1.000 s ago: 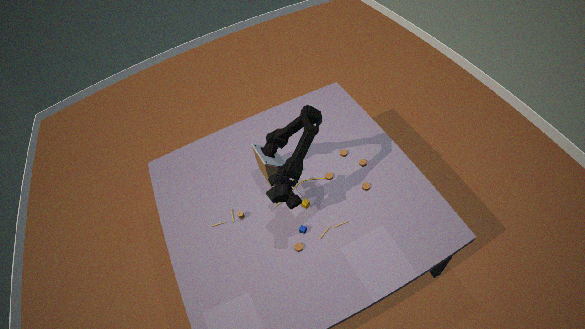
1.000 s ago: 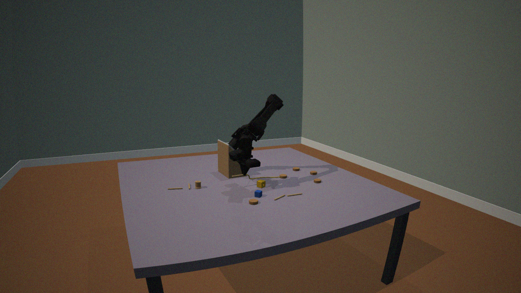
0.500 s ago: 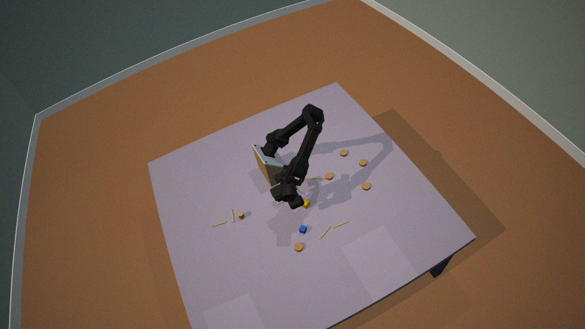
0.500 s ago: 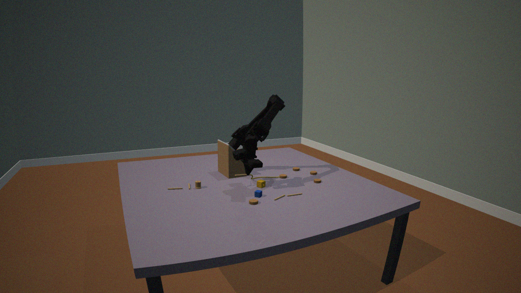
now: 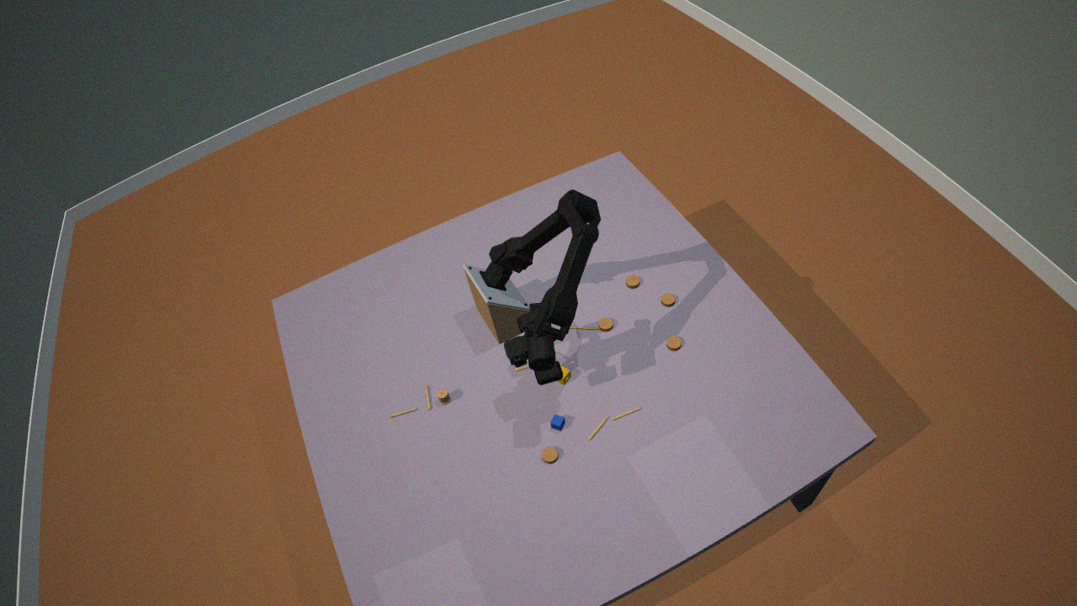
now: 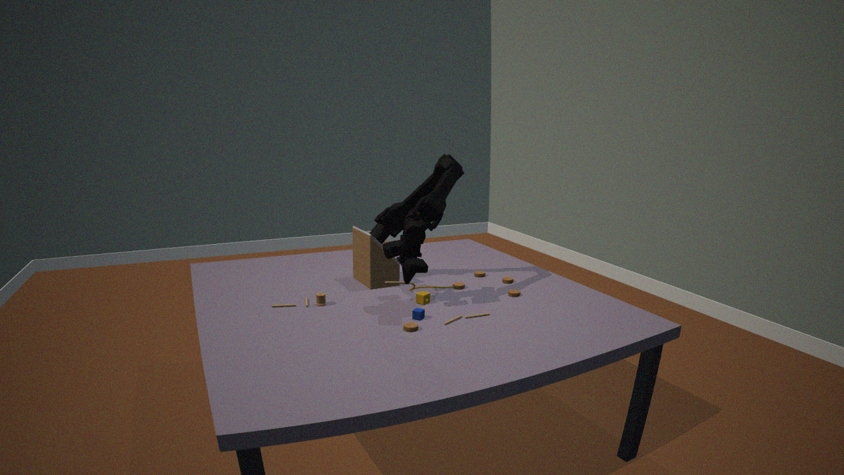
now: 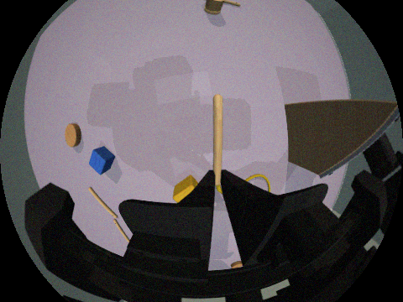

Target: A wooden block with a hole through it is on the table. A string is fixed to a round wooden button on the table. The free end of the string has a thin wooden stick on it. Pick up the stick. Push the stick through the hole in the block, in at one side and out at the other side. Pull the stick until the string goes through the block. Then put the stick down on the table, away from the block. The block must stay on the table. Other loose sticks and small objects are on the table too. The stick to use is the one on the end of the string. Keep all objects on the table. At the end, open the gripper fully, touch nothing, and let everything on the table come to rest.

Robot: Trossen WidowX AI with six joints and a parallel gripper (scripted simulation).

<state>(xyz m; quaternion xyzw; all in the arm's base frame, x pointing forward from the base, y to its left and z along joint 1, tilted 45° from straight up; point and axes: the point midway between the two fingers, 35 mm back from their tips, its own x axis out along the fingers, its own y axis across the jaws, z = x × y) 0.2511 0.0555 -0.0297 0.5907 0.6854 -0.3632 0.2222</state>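
My gripper tip is 30 mm short of the yellow block, 40 mm to the right of it and 40 mm above it. The rest, counted from my gripper tip: blue cube (150 mm ahead, 30 mm to the right, 50 mm below); then round wooden button (60 mm behind, 220 mm to the left, 50 mm below); then thin wooden stick (10 mm to the right).
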